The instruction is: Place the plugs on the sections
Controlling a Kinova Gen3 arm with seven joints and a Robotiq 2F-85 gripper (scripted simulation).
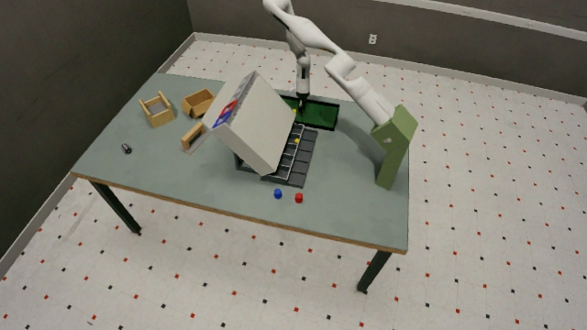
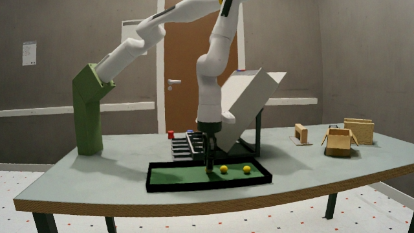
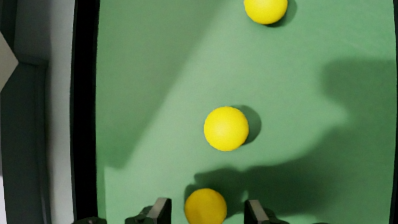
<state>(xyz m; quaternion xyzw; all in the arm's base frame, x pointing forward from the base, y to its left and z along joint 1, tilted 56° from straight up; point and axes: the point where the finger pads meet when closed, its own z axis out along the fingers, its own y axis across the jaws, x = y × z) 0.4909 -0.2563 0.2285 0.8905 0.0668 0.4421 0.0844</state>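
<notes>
Right now my hand is 10 mm past the green marble tray, 20 mm to the left of it and 30 mm above it. Also, from my hand: cardboard box 590 mm ahead, 100 mm to the left; then white cover 100 mm ahead, 310 mm to the left, 170 mm above; then wooden crate 820 mm ahead, 220 mm to the left, 10 mm above.
</notes>
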